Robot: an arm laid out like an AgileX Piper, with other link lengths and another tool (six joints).
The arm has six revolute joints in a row. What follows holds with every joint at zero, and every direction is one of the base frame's. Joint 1 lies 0.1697 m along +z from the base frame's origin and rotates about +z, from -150 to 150 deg. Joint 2 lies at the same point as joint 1 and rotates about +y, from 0 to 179.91 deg. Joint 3 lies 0.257 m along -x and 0.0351 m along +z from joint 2 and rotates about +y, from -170 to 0 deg. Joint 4 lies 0.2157 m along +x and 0.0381 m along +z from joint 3 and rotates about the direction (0.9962, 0, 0.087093), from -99.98 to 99.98 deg. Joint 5 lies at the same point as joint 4 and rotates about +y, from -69.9 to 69.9 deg. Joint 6 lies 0.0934 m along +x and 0.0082 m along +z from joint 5 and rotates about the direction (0.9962, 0, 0.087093), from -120 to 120 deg. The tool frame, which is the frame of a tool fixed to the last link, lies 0.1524 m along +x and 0.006 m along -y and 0.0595 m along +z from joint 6; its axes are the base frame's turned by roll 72.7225, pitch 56.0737 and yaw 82.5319 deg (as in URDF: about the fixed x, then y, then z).
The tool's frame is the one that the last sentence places.
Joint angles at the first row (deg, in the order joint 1, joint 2, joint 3, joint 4, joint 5, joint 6):
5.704 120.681 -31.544 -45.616 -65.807 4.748
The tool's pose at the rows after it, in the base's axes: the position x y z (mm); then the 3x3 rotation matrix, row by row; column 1 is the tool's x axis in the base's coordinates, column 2 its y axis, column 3 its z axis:
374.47 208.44 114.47; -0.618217 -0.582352 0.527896; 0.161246 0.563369 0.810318; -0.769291 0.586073 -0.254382
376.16 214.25 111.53; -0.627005 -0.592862 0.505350; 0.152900 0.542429 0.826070; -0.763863 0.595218 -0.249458
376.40 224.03 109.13; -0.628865 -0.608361 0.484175; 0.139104 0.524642 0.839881; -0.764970 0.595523 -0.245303
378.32 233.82 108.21; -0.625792 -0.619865 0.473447; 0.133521 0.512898 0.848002; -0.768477 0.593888 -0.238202
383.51 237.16 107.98; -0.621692 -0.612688 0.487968; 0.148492 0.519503 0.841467; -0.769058 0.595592 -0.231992
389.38 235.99 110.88; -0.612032 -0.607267 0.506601; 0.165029 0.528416 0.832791; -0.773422 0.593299 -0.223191
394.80 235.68 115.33; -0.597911 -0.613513 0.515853; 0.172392 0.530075 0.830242; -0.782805 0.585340 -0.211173
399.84 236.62 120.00; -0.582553 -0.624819 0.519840; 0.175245 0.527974 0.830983; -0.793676 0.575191 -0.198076
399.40 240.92 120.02; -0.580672 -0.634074 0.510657; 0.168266 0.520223 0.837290; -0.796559 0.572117 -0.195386
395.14 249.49 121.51; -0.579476 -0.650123 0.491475; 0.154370 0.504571 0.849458; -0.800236 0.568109 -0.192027
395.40 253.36 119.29; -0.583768 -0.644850 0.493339; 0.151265 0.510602 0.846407; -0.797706 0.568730 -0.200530
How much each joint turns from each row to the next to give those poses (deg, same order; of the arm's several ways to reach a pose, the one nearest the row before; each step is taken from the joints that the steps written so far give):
0.001 0.881 -1.453 -0.428 0.000 1.790
0.131 1.442 -1.950 -1.756 0.000 1.210
1.271 1.271 -1.673 -0.345 0.001 0.342
1.700 1.080 -1.597 0.820 0.000 0.157
1.342 0.625 -0.810 2.314 -0.001 -0.001
0.376 -0.001 -0.534 1.535 0.000 -0.001
0.000 0.000 -0.983 0.392 0.000 0.000
0.000 0.118 -1.254 0.001 0.000 0.001
0.460 0.355 -0.637 -0.243 0.000 -0.001
1.071 -0.014 -0.347 -0.323 0.000 0.000
1.075 0.044 -0.198 1.199 0.786 0.001

